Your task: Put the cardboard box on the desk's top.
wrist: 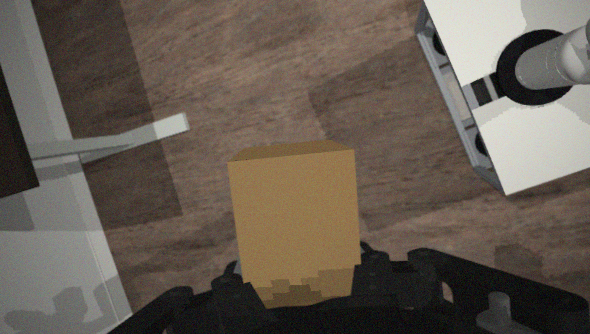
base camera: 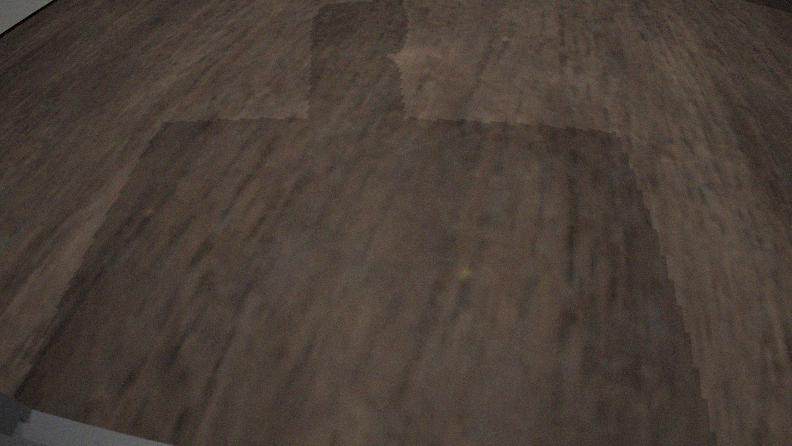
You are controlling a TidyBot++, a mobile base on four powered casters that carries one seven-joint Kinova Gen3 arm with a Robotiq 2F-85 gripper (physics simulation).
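Where they show: gripper, fingertip midpoint: [wrist: 298, 259]; arm's base, origin of the base link: [wrist: 538, 67].
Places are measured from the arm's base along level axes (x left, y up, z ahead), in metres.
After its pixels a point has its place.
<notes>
The cardboard box [wrist: 295, 215] @[x -0.032, y 0.686, z 0.365 m], a plain tan block, sits between the fingers in the wrist view. My gripper [wrist: 298, 259] @[x 0.002, y 0.639, z 0.395 m] is shut on it, with one black finger against each side. The box is held above the wooden floor. At the left of the wrist view is a pale grey-white furniture surface [wrist: 55, 255] @[x -0.077, y -0.131, z 1.943 m] with the gripper's shadow falling on its lower part. It may be the desk's top, but I cannot tell for certain. The held box is to the right of its edge. The box and gripper do not show in the base view.
A pale bar [wrist: 170, 126] juts from the furniture over the floor. A dark panel [wrist: 12, 140] lies at the far left. My white mobile base [wrist: 535, 145] @[x 0.161, y -0.014, z 0.056 m] is at the upper right. In the base view, wooden floor [base camera: 387, 249] @[x 0.031, y -0.397, z 0.374 m] carries shadows, and a pale object [base camera: 19, 12] @[x 1.120, y -0.365, z 1.089 m] shows at the top left.
</notes>
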